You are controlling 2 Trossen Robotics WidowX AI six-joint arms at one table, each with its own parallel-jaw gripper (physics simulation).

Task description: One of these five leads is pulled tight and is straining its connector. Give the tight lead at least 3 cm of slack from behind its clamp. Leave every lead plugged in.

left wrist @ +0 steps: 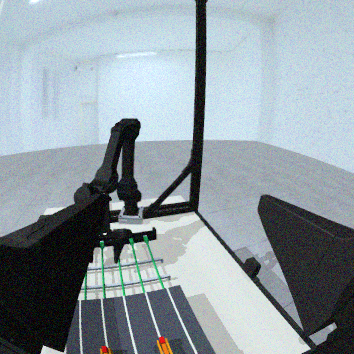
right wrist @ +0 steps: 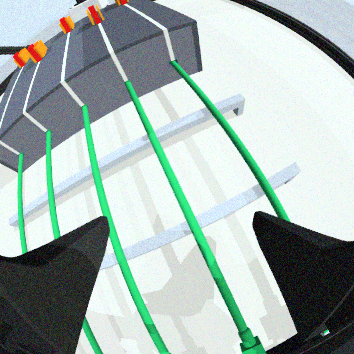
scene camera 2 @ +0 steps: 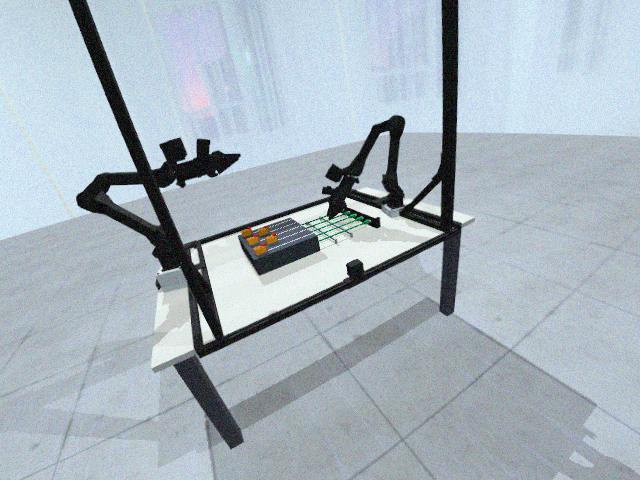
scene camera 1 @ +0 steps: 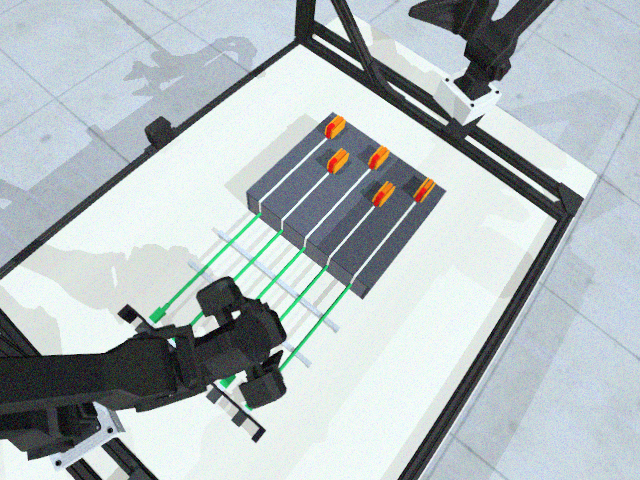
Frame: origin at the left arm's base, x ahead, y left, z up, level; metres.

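Seen in the pictures: left gripper, between the fingertips: [left wrist: 184,203] [scene camera 2: 239,156]; right gripper, between the fingertips: [left wrist: 102,263] [right wrist: 182,222] [scene camera 2: 328,218]; left arm's base, origin of its link: [scene camera 2: 172,265] [scene camera 1: 472,86]; right arm's base, origin of its link: [left wrist: 131,211] [scene camera 2: 395,205] [scene camera 1: 73,421].
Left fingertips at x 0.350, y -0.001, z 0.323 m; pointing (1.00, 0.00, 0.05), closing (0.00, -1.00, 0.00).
Observation:
Pixels of each thing's middle, then the offset from my left fingertips to it. "spot": a spot on its surface instead.
- green connector, a spot on its surface: [right wrist: 252,345] spot: 0.375 m ahead, 0.228 m left, 0.371 m down
- small black box, a spot on its surface: [scene camera 1: 159,132] [scene camera 2: 353,262] spot: 0.271 m ahead, 0.237 m right, 0.352 m down
Several green leads [scene camera 1: 206,266] [left wrist: 104,270] [right wrist: 170,175] run from connectors at a black strip [scene camera 1: 258,432] [left wrist: 154,233] to a dark block [scene camera 1: 320,201] [scene camera 2: 289,258] [left wrist: 165,310] [right wrist: 152,60]. White lines continue over it to orange-and-red clamps [scene camera 1: 334,127] [scene camera 2: 260,249] [right wrist: 95,15]. I cannot tell which lead is tight. My right gripper [scene camera 2: 333,214] [right wrist: 182,222] is open and low over the leads. In the right wrist view two leads pass between its fingers, and a green connector [right wrist: 252,345] shows below. The arm hides its fingers in scene camera 1. My left gripper [scene camera 2: 236,156] [left wrist: 184,203] is open and raised, away from the leads.
Two pale bars [scene camera 1: 330,322] [right wrist: 200,116] cross beneath the leads between block and strip. A black frame [scene camera 1: 496,320] [scene camera 2: 289,315] borders the white table. A small black box [scene camera 1: 159,132] [scene camera 2: 355,269] sits on its edge. Tall black posts [scene camera 2: 449,103] [left wrist: 200,100] rise at the table's ends.

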